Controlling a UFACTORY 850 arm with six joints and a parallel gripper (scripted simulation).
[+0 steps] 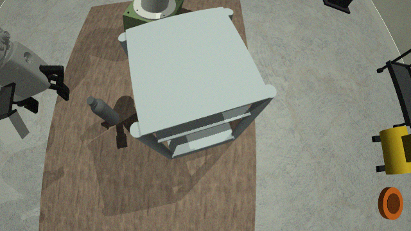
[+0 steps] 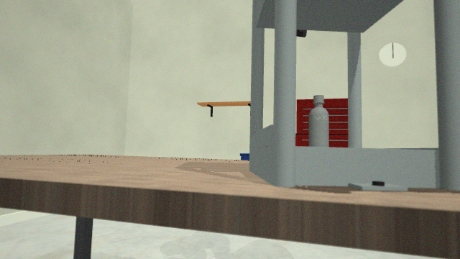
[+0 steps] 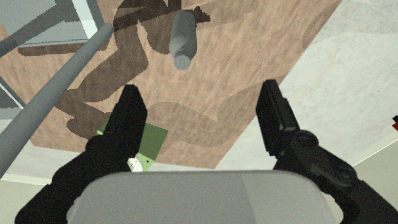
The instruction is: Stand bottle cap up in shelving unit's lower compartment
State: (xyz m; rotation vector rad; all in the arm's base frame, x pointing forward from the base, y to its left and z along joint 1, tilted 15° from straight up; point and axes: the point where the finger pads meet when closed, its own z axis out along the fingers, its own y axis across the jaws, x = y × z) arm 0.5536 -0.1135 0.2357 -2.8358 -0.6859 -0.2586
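The grey bottle is 23 cm below my hand, 6 cm behind it and 1 cm to the right of it. The rest, counted from my hand: grey shelving unit (30 cm to the left, 16 cm below, 11 cm behind).
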